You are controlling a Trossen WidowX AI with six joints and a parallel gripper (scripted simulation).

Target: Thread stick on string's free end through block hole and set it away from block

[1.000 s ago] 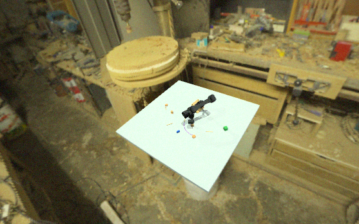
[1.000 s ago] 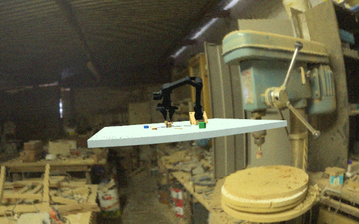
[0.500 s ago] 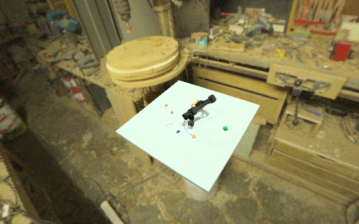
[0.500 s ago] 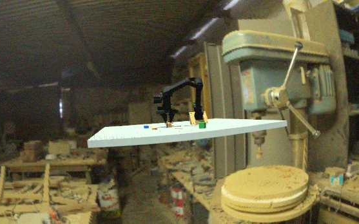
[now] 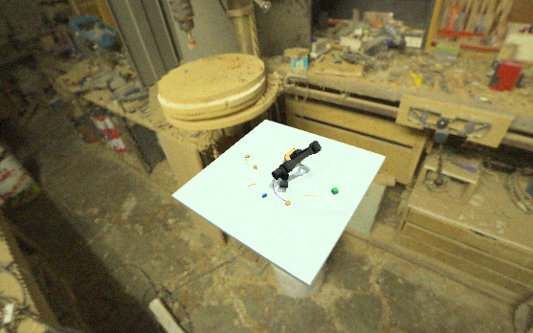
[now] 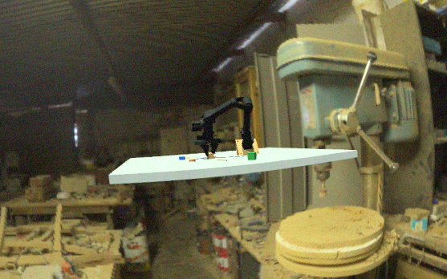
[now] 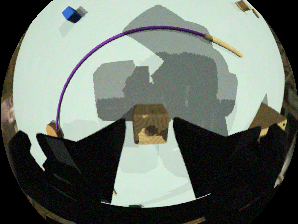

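The thin wooden stick lies 20 mm behind my gripper tip, 130 mm to the right of it and 10 mm below it. The rest, counted from my gripper tip: round wooden button 120 mm ahead, 120 mm to the left, 10 mm below; then small blue piece 170 mm ahead, 70 mm to the right, 10 mm below; then wooden block right at my gripper tip.
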